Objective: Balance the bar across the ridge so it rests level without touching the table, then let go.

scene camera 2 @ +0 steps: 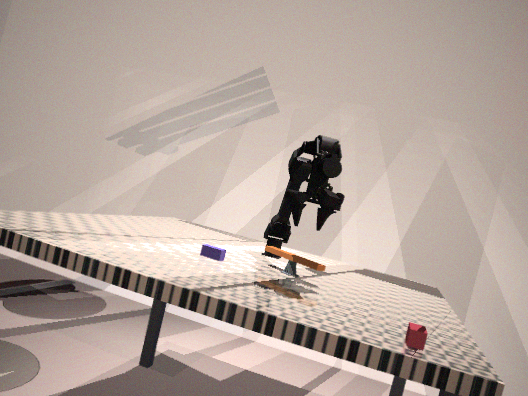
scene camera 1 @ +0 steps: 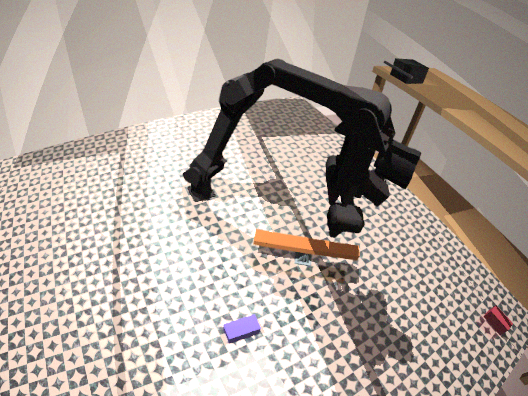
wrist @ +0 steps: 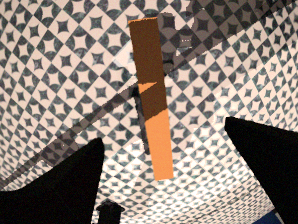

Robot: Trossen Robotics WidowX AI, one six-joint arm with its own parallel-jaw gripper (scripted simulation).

My gripper [scene camera 1: 331, 220] is open and holds nothing. Also in view: an orange bar [scene camera 1: 312, 246].
The orange bar shows as well in the wrist view [wrist: 146, 44]. My gripper is seen too in scene camera 2 [scene camera 2: 307, 228] and in the wrist view [wrist: 165, 133].
